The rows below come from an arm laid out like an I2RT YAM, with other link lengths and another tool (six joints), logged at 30 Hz.
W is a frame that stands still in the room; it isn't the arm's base.
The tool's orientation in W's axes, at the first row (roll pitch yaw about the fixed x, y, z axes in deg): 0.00, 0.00, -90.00
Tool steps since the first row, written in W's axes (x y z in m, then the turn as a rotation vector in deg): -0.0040, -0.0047, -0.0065, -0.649, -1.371, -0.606; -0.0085, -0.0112, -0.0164, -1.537, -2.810, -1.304; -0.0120, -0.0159, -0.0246, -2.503, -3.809, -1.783; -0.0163, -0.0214, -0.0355, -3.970, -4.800, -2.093; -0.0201, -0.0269, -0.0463, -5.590, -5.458, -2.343; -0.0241, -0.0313, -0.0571, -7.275, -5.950, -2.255; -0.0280, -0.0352, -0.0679, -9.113, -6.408, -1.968; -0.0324, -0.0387, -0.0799, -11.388, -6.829, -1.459; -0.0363, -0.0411, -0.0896, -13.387, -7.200, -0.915
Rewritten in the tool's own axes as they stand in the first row. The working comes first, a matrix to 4 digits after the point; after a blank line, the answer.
The tool's axes in the first row as the columns of a matrix, in W's axes (used below as rounded here):
0.0000, 1.0000, 0.0000
-1.0000, 0.0000, 0.0000
0.0000, 0.0000, 1.0000

0.0047, -0.0040, -0.0065, 1.371, -0.649, -0.606; 0.0112, -0.0085, -0.0164, 2.810, -1.537, -1.304; 0.0159, -0.0120, -0.0246, 3.809, -2.503, -1.783; 0.0214, -0.0163, -0.0355, 4.800, -3.970, -2.093; 0.0269, -0.0201, -0.0463, 5.458, -5.590, -2.343; 0.0313, -0.0241, -0.0571, 5.950, -7.275, -2.255; 0.0352, -0.0280, -0.0679, 6.408, -9.113, -1.968; 0.0387, -0.0324, -0.0799, 6.829, -11.388, -1.459; 0.0411, -0.0363, -0.0896, 7.200, -13.387, -0.915
